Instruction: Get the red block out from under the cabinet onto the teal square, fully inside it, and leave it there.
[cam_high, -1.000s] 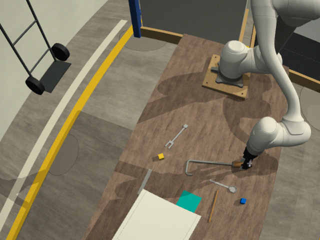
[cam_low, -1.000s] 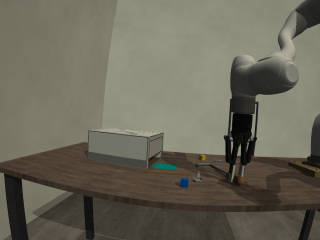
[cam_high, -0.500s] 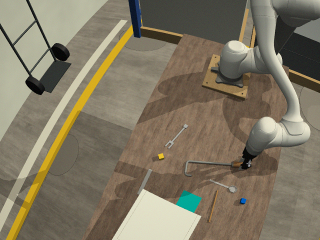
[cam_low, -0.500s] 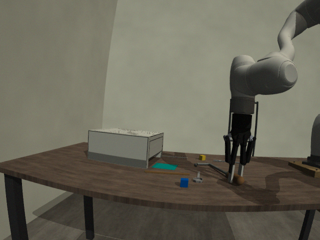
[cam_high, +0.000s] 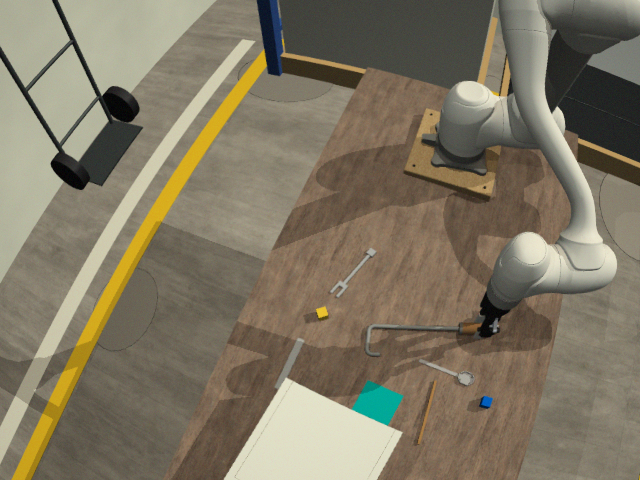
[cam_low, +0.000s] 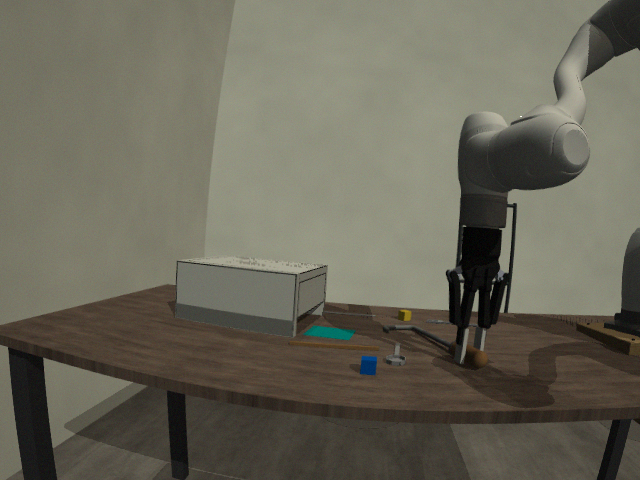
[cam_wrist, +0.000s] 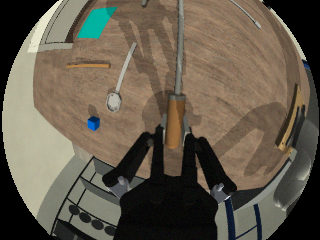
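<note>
Now: hand 420 mm to the left of the yellow block, 40 mm short of it and 20 mm above it. The rest, counted from my hand: blue block: 200 mm ahead, 50 mm to the left, 20 mm below; wooden stick: 240 mm ahead, 100 mm to the right, 30 mm below; teal square: 250 mm ahead, 230 mm to the right, 40 mm below.
</note>
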